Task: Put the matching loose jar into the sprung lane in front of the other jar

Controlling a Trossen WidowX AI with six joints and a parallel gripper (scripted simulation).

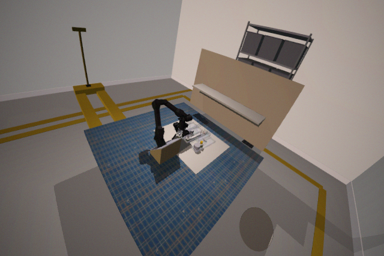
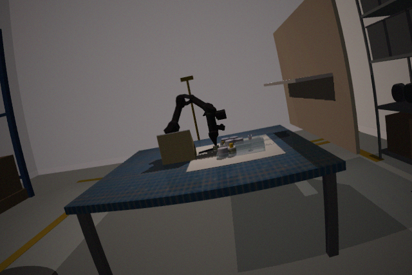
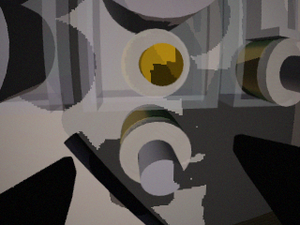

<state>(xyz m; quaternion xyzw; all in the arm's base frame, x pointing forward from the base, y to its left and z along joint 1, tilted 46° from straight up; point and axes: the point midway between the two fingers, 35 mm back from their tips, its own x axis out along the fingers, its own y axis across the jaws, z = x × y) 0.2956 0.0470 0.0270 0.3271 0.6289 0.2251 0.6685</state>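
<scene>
Right now my gripper tip is 9 cm short of the white mat, 10 cm to the left of it and 4 cm above it. Also, from my gripper tip: shelf 53 cm ahead, 15 cm to the right, 33 cm above; clear lane unit 17 cm ahead, 14 cm to the right, 2 cm below; brown wall board 64 cm ahead, 16 cm to the right, 36 cm above.
</scene>
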